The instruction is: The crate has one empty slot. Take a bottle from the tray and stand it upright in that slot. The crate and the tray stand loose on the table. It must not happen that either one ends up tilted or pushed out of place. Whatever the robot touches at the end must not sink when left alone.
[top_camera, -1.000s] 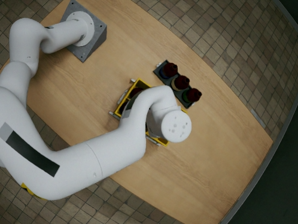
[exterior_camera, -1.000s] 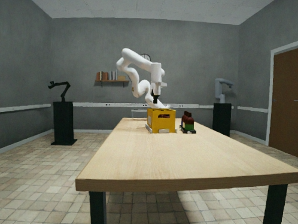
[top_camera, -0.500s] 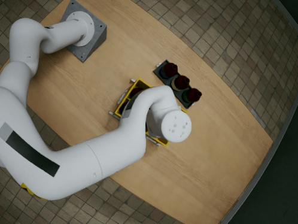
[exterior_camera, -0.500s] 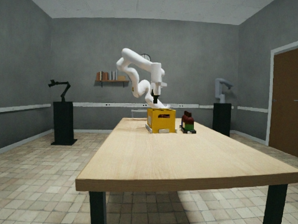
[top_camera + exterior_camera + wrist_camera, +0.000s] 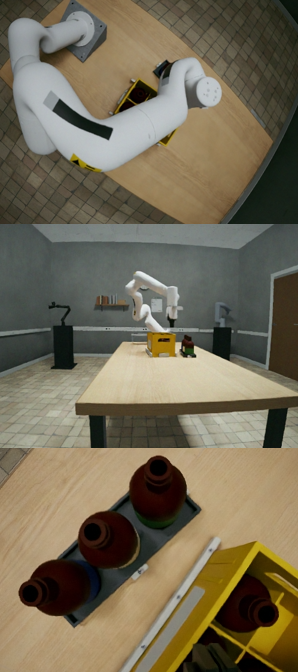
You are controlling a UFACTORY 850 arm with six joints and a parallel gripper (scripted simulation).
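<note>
The bottle lies 160 mm below my hand, 130 mm to the left of it and 30 mm ahead of it. The rest, counted from my hand: yellow crate (160 mm below, 90 mm to the right, 30 mm behind); then dark tray (230 mm below, 130 mm to the left, 20 mm ahead).
</note>
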